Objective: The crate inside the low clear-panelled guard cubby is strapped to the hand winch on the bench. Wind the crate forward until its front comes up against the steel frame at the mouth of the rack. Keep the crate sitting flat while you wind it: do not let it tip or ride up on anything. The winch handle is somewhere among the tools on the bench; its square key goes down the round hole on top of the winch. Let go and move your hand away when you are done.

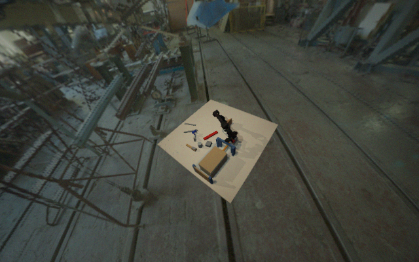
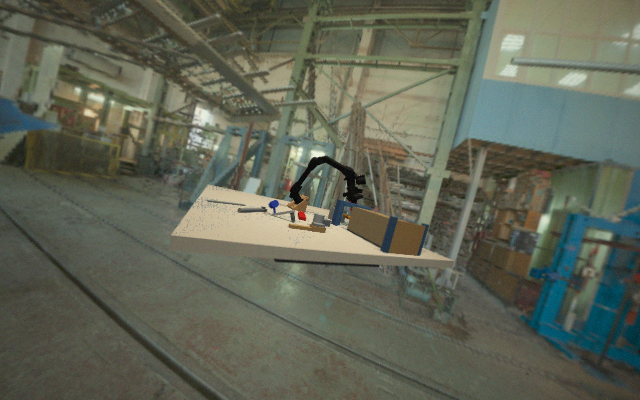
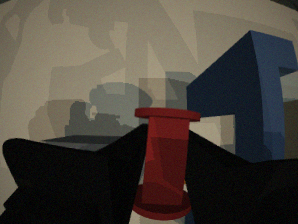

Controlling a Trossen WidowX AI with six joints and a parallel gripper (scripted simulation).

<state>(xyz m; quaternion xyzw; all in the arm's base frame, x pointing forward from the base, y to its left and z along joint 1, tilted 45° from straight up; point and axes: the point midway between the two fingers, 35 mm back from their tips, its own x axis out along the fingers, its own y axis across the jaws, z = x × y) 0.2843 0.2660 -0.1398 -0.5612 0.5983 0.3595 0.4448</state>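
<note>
My gripper tip is now 40 mm past the winch handle, 30 mm to the left of it and 30 mm above it. The rest, counted from my gripper tip: red knob 20 mm to the right; blue steel frame 70 mm ahead, 60 mm to the right, 30 mm below; grey winch 110 mm behind, 70 mm to the right, 100 mm below.
</note>
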